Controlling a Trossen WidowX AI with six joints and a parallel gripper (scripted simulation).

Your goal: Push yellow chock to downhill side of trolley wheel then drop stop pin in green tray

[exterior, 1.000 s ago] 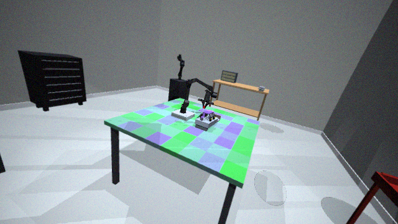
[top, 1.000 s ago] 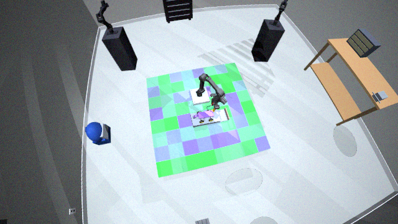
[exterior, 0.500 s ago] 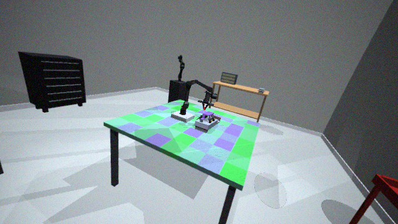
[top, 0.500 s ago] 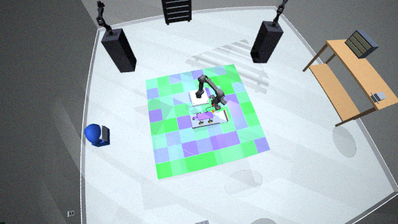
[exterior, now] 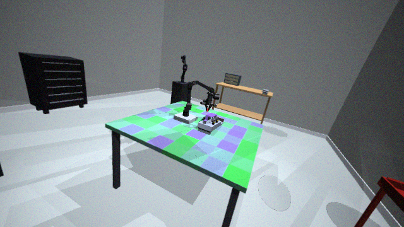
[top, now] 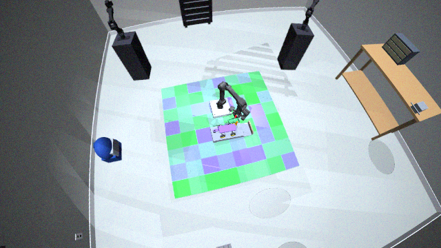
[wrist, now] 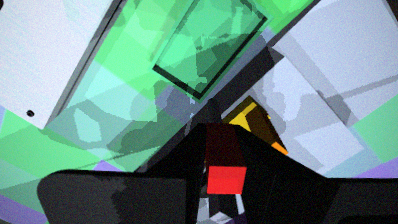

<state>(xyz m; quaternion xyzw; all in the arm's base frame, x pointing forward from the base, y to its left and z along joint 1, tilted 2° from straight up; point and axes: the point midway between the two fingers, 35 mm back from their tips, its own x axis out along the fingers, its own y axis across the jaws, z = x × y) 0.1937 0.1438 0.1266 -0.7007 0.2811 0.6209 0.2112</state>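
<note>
My gripper tip is now 50 mm short of the yellow chock, 10 mm to the left of it and 50 mm above it. The rest, counted from my gripper tip: brown block: 80 mm ahead, 170 mm to the left, 110 mm below; then purple trolley: 120 mm ahead, 100 mm to the right, 20 mm below; then stop pin: right at my gripper tip.
</note>
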